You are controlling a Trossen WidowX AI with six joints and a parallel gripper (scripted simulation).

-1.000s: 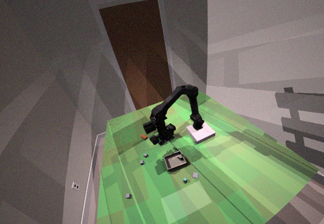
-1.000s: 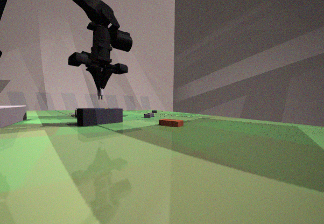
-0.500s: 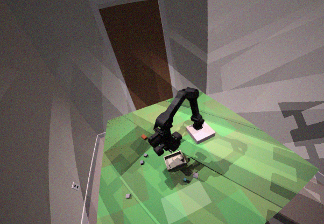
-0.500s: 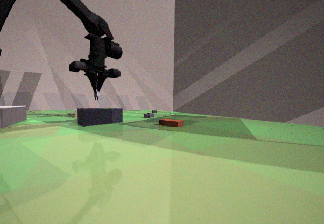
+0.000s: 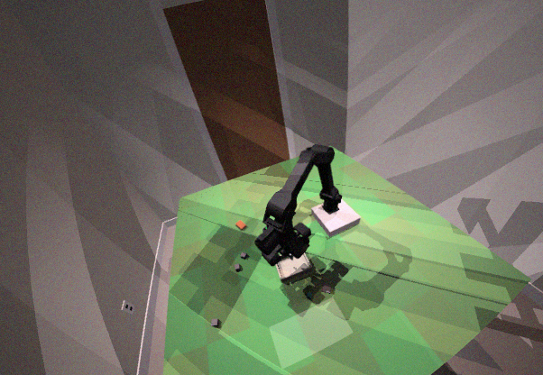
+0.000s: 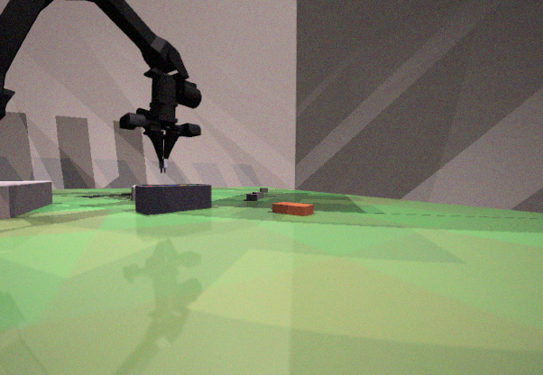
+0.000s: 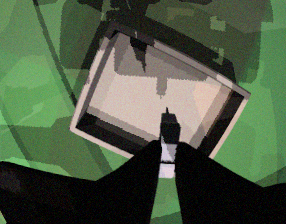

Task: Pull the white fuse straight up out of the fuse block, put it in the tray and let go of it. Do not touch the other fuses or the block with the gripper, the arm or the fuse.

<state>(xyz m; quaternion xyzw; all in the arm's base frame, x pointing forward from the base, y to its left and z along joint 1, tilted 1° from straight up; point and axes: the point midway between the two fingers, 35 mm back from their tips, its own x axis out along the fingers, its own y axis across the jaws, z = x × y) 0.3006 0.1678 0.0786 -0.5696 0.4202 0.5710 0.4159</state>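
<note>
Now: the white fuse 1 cm below my gripper tip. Round my gripper tip: tray 9 cm below.
</note>
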